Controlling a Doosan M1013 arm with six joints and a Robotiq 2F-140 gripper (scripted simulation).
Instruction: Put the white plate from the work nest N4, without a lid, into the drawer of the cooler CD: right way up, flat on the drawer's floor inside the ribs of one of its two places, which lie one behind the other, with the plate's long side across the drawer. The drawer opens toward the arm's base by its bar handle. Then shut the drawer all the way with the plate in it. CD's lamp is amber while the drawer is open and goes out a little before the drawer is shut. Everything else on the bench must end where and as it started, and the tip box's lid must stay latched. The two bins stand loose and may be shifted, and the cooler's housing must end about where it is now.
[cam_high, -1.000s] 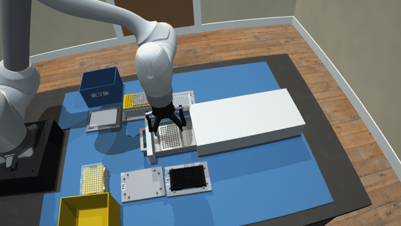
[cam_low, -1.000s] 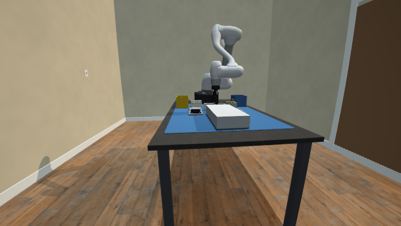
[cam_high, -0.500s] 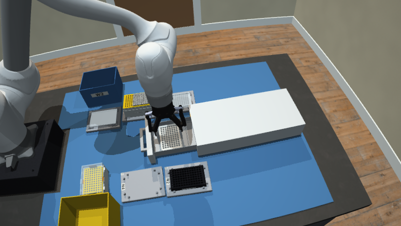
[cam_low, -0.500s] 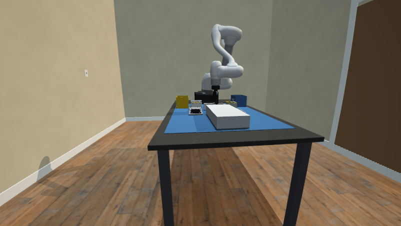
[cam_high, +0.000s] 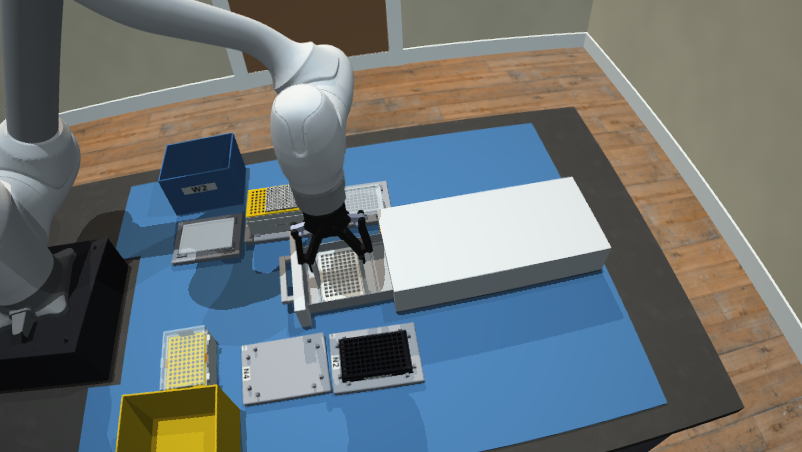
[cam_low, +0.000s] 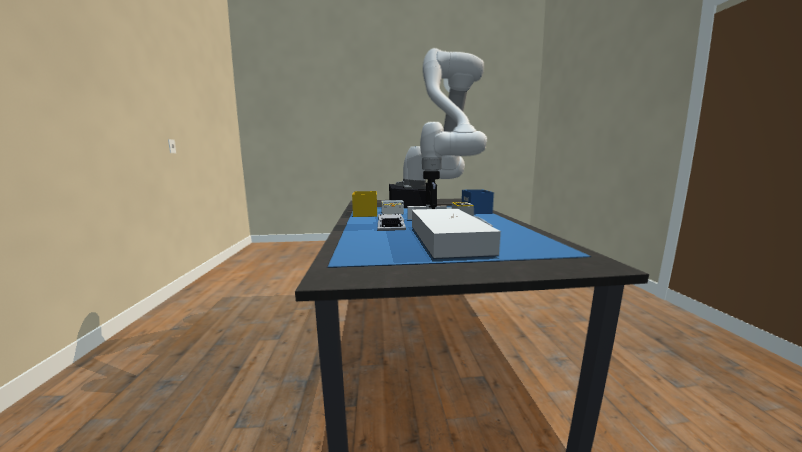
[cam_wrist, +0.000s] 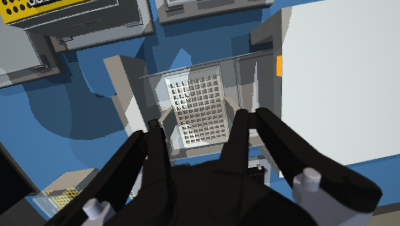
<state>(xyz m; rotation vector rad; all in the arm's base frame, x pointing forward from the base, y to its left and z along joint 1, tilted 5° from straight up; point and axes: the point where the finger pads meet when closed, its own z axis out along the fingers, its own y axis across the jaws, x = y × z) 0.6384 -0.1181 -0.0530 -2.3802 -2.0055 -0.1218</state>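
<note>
Right now my hand is 20 mm above the white plate. From my hand the other things lie so: white cooler CD 170 mm ahead, 30 mm to the right, 10 mm below; drawer 30 mm ahead, 10 mm to the right, 20 mm below; black plate 10 mm ahead, 200 mm to the right, 20 mm below.
</note>
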